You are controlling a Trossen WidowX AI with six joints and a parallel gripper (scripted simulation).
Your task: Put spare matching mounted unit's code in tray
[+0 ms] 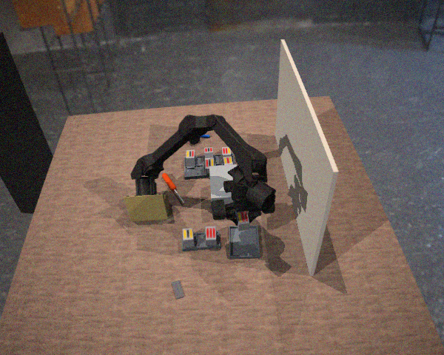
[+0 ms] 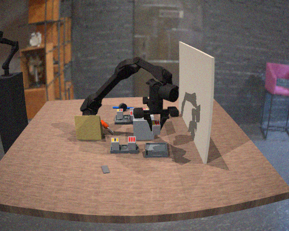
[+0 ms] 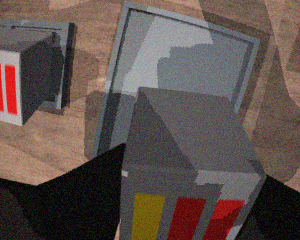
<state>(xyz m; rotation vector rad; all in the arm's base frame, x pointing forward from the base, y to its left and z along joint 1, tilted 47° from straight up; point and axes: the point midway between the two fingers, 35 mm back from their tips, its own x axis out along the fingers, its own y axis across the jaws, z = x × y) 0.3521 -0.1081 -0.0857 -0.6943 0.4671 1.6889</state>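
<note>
My gripper tip is 9 cm above the grey tray. Also, from my gripper tip: mounted grey unit: 7 cm behind, 20 cm to the left, 5 cm below; rack: 14 cm behind, 1 cm to the right, 9 cm below; grey spare: 3 cm above.
</note>
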